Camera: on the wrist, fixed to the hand. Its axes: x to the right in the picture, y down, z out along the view.
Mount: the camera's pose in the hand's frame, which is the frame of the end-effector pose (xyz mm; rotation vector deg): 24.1 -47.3 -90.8 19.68 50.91 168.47
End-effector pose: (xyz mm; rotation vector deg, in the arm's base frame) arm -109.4 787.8 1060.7 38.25 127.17 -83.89
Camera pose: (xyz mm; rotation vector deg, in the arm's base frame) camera -162.6 860.0 1115.8 145.70 -32.46 24.38
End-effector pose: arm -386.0 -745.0 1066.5 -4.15 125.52 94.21
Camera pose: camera -420.7 -839.5 1035.9 -74.09 -20.72 -13.65
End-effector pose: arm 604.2 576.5 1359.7 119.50 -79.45 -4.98
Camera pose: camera 687.8 609.6 1414.2 -73.68 -114.85 98.41
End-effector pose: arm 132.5 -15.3 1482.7 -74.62 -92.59 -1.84
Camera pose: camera 160.6 -69.3 1568.5 -90.89 98.63 61.81
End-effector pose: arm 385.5 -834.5 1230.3 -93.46 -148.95 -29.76
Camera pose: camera 319.3 -858.9 1308.3 -107.02 65.34 -6.82
